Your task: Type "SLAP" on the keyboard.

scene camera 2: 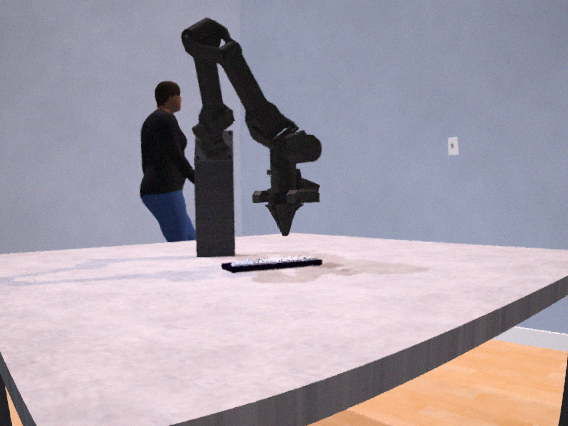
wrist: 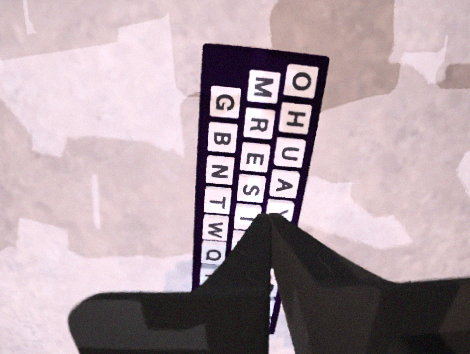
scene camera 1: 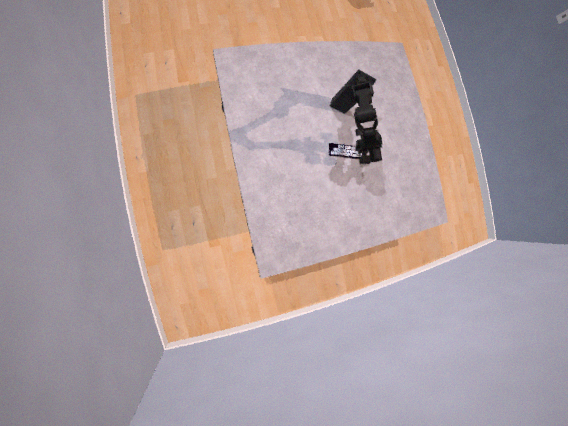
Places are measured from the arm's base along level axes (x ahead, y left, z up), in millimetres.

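Pixels of known places: gripper, fingertip midpoint: (scene camera 2: 285,235) (wrist: 267,222) (scene camera 1: 356,149); arm's base, origin of the base link: (scene camera 2: 212,144) (scene camera 1: 361,82).
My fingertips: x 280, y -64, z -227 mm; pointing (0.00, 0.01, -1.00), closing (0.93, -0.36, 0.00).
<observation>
Ahead of a thing's pixels: the offset from my fingertips to its top centre. Level surfaces: height alone.
The dark keyboard @[dx -19, dy -26, dz -51 mm] (scene camera 1: 344,150) (scene camera 2: 272,265) (wrist: 225,62) with white letter keys lies flat on the table. In the wrist view the S key @[dx -6, dy -3, dz -51 mm] (wrist: 250,189) and the A key @[dx +14, dy -9, dz -51 mm] (wrist: 284,184) show fully, just beyond the fingertips. The L and P keys do not show there; the fingers cover that part of the keyboard. My gripper (scene camera 2: 285,234) (wrist: 267,222) is shut and empty, pointing down, with a gap between its tips and the keyboard. In the wrist view its tips overlap the edges of the I key @[dx -16, dy -21, dz -51 mm] (wrist: 246,219) and the Y key @[dx +4, dy -27, dz -51 mm] (wrist: 280,209).
The arm's dark base block (scene camera 2: 215,210) stands on the grey table @[dz -68 mm] (scene camera 1: 310,215) (scene camera 2: 175,340) behind the keyboard. A person (scene camera 2: 165,150) in a black top stands beyond the table, behind the arm. Shadows of the arm fall across the table top around the keyboard.
</observation>
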